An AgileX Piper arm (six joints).
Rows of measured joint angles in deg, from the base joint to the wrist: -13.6 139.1 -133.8 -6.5 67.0 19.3; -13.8 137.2 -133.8 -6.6 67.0 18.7; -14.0 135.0 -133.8 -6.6 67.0 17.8; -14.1 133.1 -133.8 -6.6 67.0 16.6; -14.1 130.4 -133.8 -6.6 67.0 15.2; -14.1 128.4 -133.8 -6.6 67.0 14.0; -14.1 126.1 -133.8 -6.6 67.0 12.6; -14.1 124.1 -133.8 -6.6 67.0 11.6; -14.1 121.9 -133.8 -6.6 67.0 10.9; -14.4 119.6 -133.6 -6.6 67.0 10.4
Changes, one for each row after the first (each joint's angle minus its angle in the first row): -0.2 -1.9 0.0 -0.1 0.0 -0.6; -0.4 -4.1 0.0 -0.1 0.0 -1.5; -0.5 -6.0 0.0 -0.1 0.0 -2.7; -0.5 -8.7 0.0 -0.1 0.0 -4.1; -0.5 -10.7 0.0 -0.1 0.0 -5.3; -0.5 -13.0 0.0 -0.1 0.0 -6.7; -0.5 -15.0 0.0 -0.1 0.0 -7.7; -0.5 -17.2 0.0 -0.1 0.0 -8.4; -0.8 -19.5 0.2 -0.1 0.0 -8.9
